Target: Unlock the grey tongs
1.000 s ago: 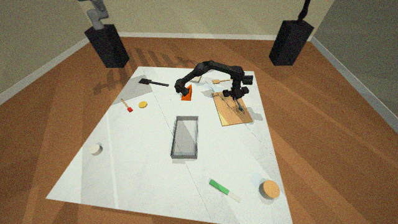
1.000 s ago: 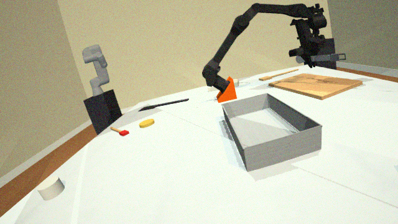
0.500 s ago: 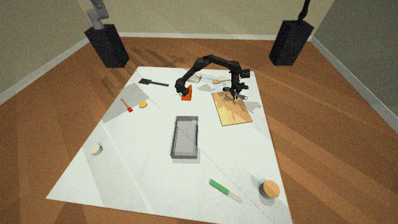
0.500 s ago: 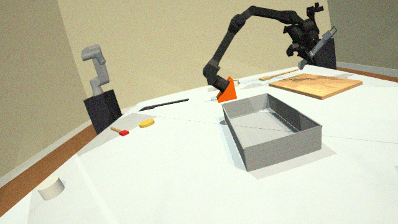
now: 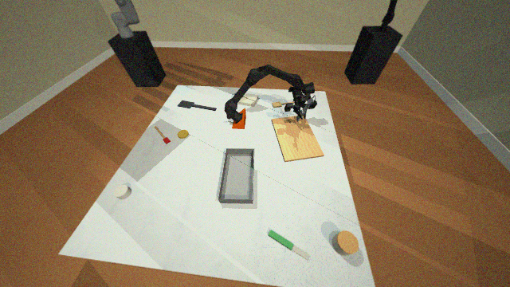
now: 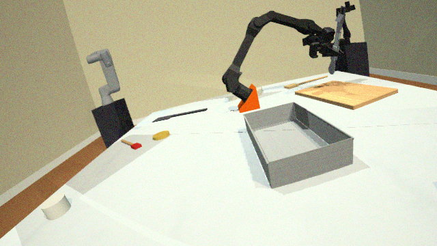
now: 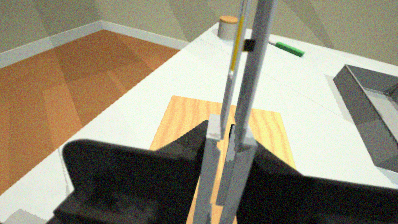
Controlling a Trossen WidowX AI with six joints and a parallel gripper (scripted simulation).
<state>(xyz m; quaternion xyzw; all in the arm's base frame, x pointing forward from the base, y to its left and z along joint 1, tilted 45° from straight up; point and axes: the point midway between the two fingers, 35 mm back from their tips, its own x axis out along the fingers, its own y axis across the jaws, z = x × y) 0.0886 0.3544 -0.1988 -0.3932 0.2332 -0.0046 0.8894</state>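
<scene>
My gripper tip is 30 mm to the left of the wooden board and 150 mm above it. The rest, counted from my gripper tip: black lock piece 20 mm behind, 60 mm above; white block 390 mm behind, 370 mm to the right, 140 mm below; grey roasting tin 290 mm ahead, 370 mm to the right, 130 mm below.
</scene>
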